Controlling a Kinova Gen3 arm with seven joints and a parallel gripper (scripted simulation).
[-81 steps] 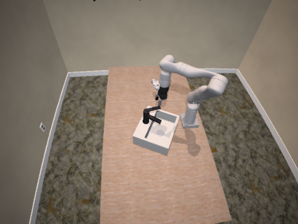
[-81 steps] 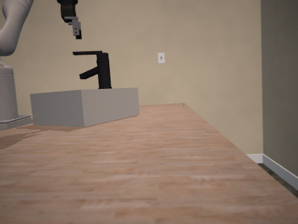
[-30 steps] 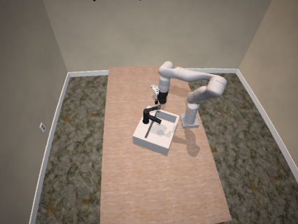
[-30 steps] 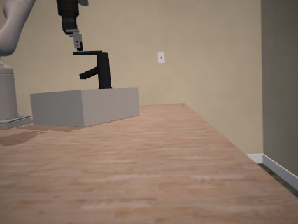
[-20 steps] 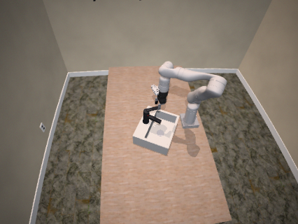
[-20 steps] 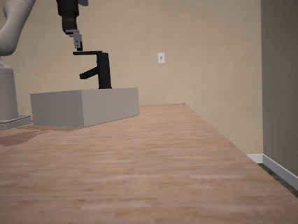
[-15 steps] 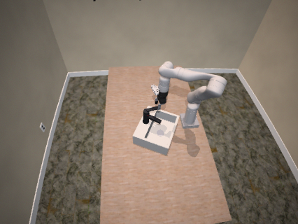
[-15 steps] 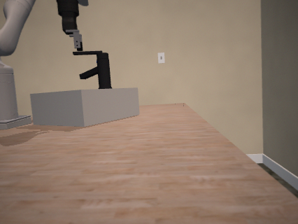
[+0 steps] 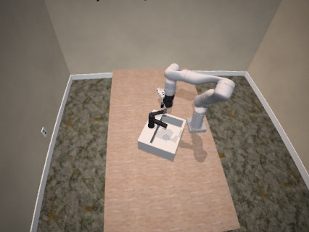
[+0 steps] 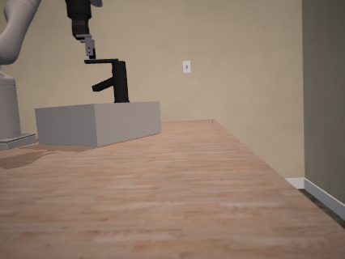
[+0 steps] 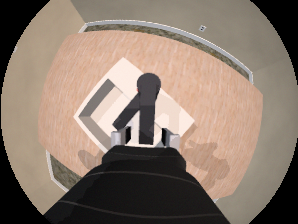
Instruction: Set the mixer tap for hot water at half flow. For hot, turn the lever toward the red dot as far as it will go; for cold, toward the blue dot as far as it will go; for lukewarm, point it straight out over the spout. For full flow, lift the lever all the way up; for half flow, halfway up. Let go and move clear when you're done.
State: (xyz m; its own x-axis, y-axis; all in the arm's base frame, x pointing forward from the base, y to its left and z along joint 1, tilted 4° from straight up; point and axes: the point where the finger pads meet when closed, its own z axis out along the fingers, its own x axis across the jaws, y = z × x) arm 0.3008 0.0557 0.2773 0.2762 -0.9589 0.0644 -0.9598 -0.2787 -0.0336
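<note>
My hand is 3 cm short of the lever, 3 cm above it and 1 cm to the right of it. Round my hand: white sink block 26 cm below, 7 cm to the left, 2 cm behind; black mixer tap 8 cm below, 6 cm ahead, 2 cm to the left.
</note>
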